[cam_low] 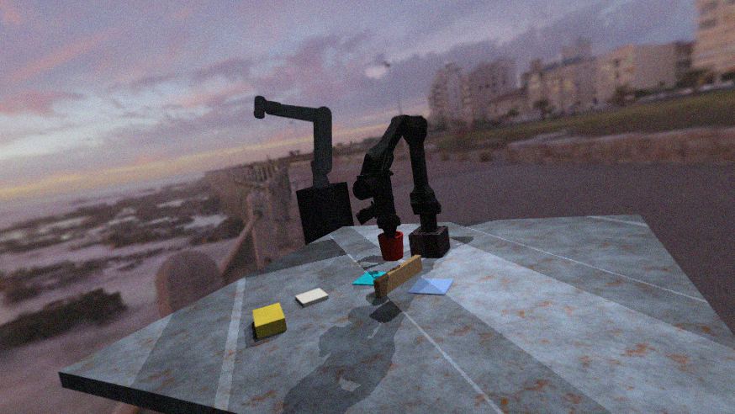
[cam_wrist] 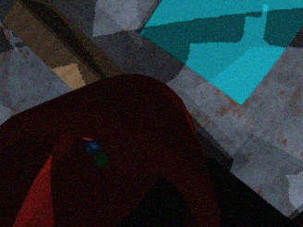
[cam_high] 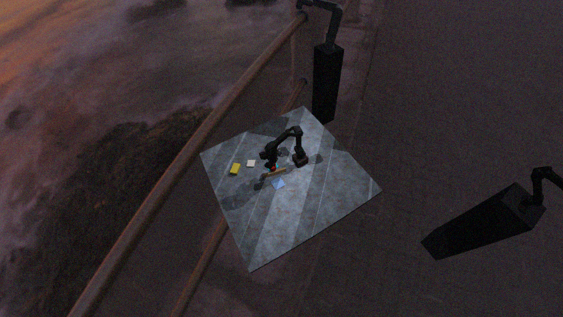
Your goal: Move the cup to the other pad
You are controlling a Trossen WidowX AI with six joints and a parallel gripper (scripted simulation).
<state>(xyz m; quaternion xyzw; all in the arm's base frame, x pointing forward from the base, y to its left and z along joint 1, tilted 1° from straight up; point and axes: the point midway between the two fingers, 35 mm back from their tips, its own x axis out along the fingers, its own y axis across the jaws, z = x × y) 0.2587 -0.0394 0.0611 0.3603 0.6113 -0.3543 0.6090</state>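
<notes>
The teal pad is 7 cm to the right of my gripper tip and 12 cm below it. From my gripper tip the other things lie so: light blue pad 4 cm ahead, 13 cm to the left, 12 cm below; red cup 3 cm ahead, 1 cm to the left; wooden bar 2 cm ahead, 3 cm to the left, 10 cm below.
</notes>
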